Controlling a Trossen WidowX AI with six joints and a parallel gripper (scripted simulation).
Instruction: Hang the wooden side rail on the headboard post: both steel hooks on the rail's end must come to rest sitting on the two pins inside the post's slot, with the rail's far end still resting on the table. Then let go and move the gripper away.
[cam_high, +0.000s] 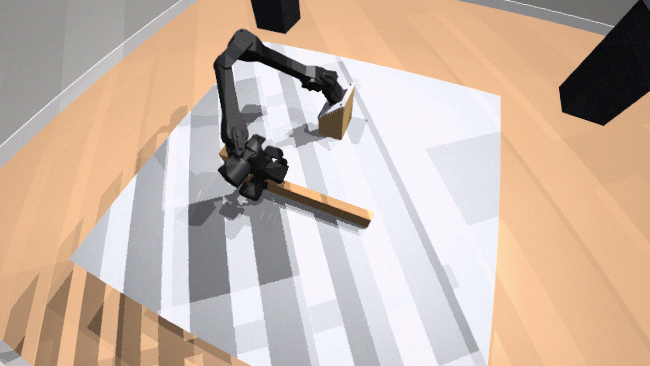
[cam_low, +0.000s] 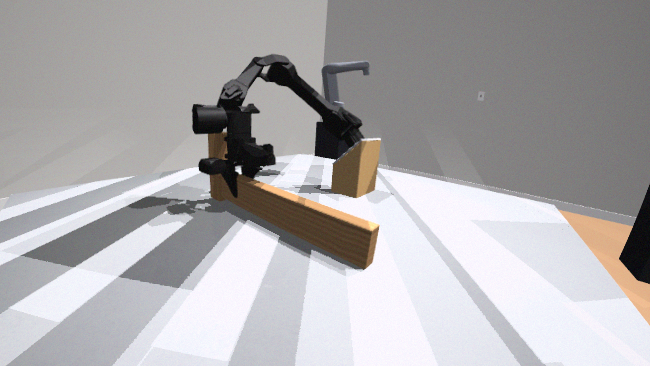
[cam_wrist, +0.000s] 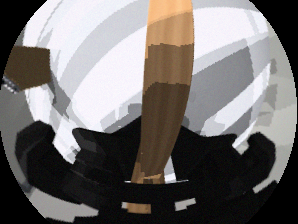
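Right now my gripper tip is 100 mm to the left of the upright headboard post and 50 mm below it.
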